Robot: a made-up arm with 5 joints.
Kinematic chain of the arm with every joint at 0, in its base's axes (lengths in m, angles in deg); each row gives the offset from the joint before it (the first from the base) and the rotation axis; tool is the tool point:
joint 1: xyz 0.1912 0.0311 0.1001 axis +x
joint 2: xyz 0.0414 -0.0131 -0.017 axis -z
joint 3: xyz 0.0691 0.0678 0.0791 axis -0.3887 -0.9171 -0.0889
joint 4: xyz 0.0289 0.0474 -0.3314 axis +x
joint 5: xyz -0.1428 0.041 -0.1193 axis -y
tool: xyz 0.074 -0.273 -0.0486
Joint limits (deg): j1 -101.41..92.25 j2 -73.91..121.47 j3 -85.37..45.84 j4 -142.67..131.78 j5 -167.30..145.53
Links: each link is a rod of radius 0.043 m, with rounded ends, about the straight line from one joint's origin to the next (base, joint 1, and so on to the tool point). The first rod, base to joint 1, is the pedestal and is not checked.
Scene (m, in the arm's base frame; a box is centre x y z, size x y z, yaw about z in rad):
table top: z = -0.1
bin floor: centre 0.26 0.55 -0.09 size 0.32 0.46 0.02 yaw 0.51
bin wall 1: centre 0.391 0.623 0 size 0.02 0.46 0.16 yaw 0.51
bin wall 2: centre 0.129 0.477 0 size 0.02 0.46 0.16 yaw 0.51
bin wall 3: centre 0.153 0.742 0 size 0.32 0.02 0.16 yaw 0.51
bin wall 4: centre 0.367 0.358 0 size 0.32 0.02 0.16 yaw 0.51
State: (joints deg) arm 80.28 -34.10 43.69 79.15 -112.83
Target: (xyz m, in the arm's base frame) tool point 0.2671 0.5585 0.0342
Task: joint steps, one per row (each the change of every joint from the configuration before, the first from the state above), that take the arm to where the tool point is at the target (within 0.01 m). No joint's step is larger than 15 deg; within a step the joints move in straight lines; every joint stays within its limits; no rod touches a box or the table.
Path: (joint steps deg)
1: 5.98 -6.38 -6.79 -12.19 -1.48
2: 5.99 -6.38 -6.78 -12.20 -1.48
3: -1.57 6.44 -7.60 -9.54 -13.66
4: -1.57 6.43 -7.61 -9.55 -13.66

